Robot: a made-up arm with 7 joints. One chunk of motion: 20 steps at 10 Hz.
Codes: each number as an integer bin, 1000 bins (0 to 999) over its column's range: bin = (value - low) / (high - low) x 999, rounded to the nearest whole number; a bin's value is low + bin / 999 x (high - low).
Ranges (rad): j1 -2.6..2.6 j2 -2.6..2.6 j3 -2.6..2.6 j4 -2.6..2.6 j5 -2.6..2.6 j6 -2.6..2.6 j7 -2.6..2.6
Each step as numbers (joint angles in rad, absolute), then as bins.
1 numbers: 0.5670 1.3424 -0.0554 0.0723 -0.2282 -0.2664 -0.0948
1 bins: 608 757 489 513 456 448 481
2 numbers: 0.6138 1.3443 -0.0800 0.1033 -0.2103 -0.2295 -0.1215
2 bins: 617 758 484 519 459 455 476
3 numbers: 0.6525 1.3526 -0.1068 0.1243 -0.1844 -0.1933 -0.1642
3 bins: 625 759 479 523 464 462 468
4 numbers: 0.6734 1.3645 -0.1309 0.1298 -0.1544 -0.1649 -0.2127
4 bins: 629 762 474 524 470 468 459
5 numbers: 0.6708 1.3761 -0.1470 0.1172 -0.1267 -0.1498 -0.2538
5 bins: 628 764 471 522 475 471 451
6 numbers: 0.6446 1.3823 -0.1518 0.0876 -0.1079 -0.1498 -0.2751
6 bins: 623 765 470 516 479 471 447
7 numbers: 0.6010 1.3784 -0.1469 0.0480 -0.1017 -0.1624 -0.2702
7 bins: 615 764 471 509 480 468 448
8 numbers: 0.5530 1.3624 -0.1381 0.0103 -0.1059 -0.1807 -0.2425
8 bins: 606 761 473 501 479 465 453
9 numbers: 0.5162 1.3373 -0.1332 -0.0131 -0.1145 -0.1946 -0.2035
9 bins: 599 756 474 497 478 462 460
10 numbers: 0.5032 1.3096 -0.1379 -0.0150 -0.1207 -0.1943 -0.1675
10 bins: 596 751 473 497 476 462 467
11 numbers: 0.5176 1.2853 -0.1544 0.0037 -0.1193 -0.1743 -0.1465
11 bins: 599 746 470 500 477 466 471
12 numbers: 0.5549 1.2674 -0.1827 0.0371 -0.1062 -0.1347 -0.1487
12 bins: 606 743 464 507 479 474 471
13 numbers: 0.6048 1.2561 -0.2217 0.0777 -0.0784 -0.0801 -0.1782
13 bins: 616 741 457 514 484 484 465
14 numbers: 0.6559 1.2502 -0.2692 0.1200 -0.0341 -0.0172 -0.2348
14 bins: 626 740 448 523 493 496 454
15 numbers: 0.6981 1.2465 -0.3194 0.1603 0.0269 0.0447 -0.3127
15 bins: 634 739 438 530 505 508 439
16 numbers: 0.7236 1.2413 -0.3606 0.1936 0.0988 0.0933 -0.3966
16 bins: 639 738 430 537 518 517 423
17 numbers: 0.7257 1.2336 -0.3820 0.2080 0.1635 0.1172 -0.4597
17 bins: 639 736 426 539 531 522 411
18 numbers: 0.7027 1.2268 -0.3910 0.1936 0.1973 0.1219 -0.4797
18 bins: 634 735 424 537 537 523 407
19 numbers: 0.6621 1.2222 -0.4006 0.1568 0.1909 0.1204 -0.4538
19 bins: 627 734 423 530 536 523 412
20 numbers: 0.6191 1.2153 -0.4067 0.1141 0.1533 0.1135 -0.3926
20 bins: 618 733 421 521 529 521 424
